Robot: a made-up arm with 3 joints. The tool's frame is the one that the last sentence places.
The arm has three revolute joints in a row. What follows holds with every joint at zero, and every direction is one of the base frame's.
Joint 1 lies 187.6 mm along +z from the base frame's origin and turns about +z.
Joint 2 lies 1.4 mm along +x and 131.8 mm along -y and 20.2 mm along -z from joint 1 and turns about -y.
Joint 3 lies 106.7 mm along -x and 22 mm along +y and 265.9 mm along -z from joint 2 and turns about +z.
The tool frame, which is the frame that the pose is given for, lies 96.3 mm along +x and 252.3 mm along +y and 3.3 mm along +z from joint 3; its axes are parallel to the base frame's.
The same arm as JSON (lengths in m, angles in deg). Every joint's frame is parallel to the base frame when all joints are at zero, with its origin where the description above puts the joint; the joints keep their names.
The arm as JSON. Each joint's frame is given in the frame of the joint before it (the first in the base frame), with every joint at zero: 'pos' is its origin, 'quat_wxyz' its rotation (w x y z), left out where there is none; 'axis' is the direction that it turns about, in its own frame. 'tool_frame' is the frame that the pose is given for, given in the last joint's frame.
{"length_unit": "m", "angle_unit": "deg", "joints": [
  {"joint": "joint 1", "pos": [0.0, 0.0, 0.1876], "axis": "+z"},
  {"joint": "joint 2", "pos": [0.0014, -0.1318, -0.0202], "axis": "-y"},
  {"joint": "joint 3", "pos": [-0.1067, 0.022, -0.2659], "axis": "+z"}
], "tool_frame": {"pos": [0.0963, 0.2523, 0.0033]}}

